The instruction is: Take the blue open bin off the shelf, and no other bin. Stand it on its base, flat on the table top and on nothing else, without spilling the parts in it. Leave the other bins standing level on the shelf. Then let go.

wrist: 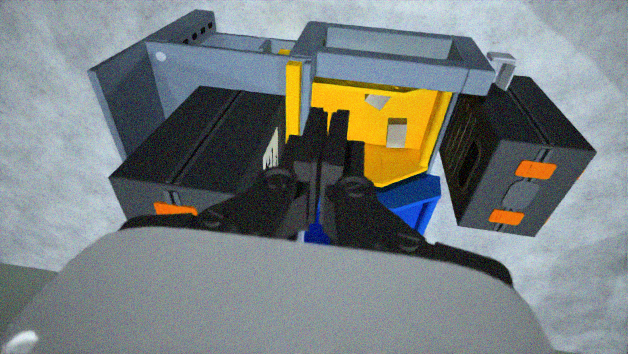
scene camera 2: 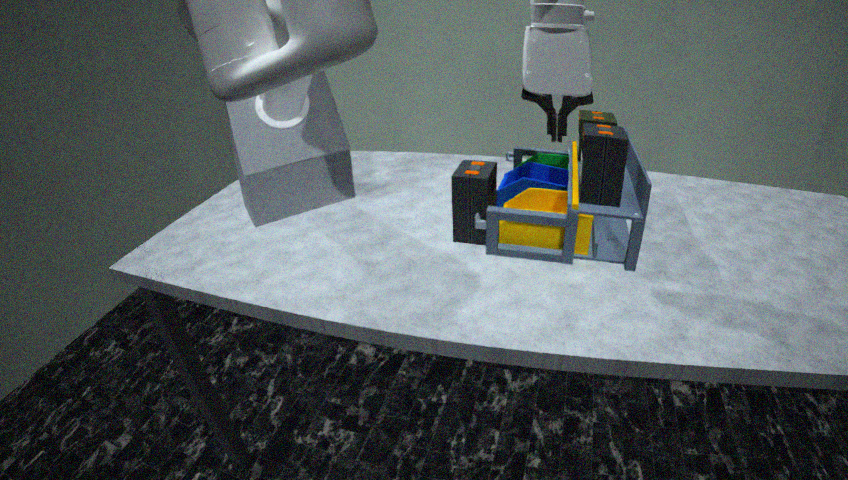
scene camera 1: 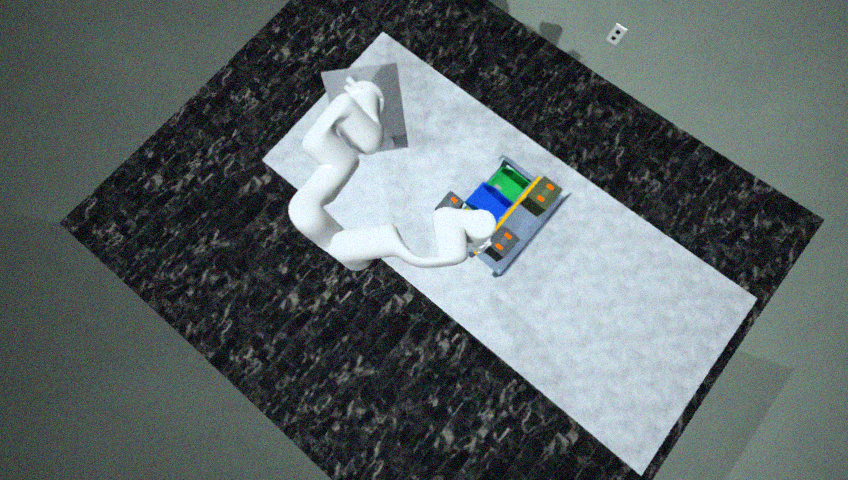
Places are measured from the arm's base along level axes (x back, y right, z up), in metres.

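Pixels of known places: gripper, between the fingertips: (wrist: 328,138) (scene camera 2: 556,139); arm's base, origin of its link: (scene camera 2: 282,105) (scene camera 1: 365,100).
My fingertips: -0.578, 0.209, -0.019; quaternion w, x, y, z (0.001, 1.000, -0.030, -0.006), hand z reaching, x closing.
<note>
Ahead of a thing's pixels: the offset from my fingertips to its top centre, as dx, dy, dz. Level surfaces: height alone.
The blue open bin @[+0.012, -0.209, -0.126] (scene camera 1: 487,199) (scene camera 2: 538,172) (wrist: 412,192) stands in the shelf (scene camera 1: 529,230) (scene camera 2: 568,240) (wrist: 390,66), between the green bin @[-0.014, -0.313, -0.138] (scene camera 1: 508,184) (scene camera 2: 554,159) and the yellow bin @[+0.005, -0.089, -0.138] (scene camera 2: 532,233) (wrist: 350,100). The blue bin's parts do not show. Two grey parts lie in the yellow bin. My gripper (scene camera 2: 557,139) (wrist: 328,138) is shut and empty, pointing down above the bins, near the yellow rail. In the wrist view its fingers and body hide most of the blue bin. In scene camera 1 the arm covers the yellow bin.
A dark case @[+0.137, -0.099, -0.087] (scene camera 1: 450,201) (scene camera 2: 473,202) (wrist: 525,185) stands on the table @[dz -0.219] (scene camera 1: 595,333) (scene camera 2: 357,285) in front of the bins. Two more cases @[-0.113, -0.304, -0.020] (scene camera 1: 544,196) @[-0.088, -0.075, +0.005] (scene camera 2: 604,166) (wrist: 200,135) stand on the shelf's other side, behind the raised yellow rail @[-0.056, -0.196, -0.107] (scene camera 1: 517,205) (scene camera 2: 574,178) (wrist: 293,95).
</note>
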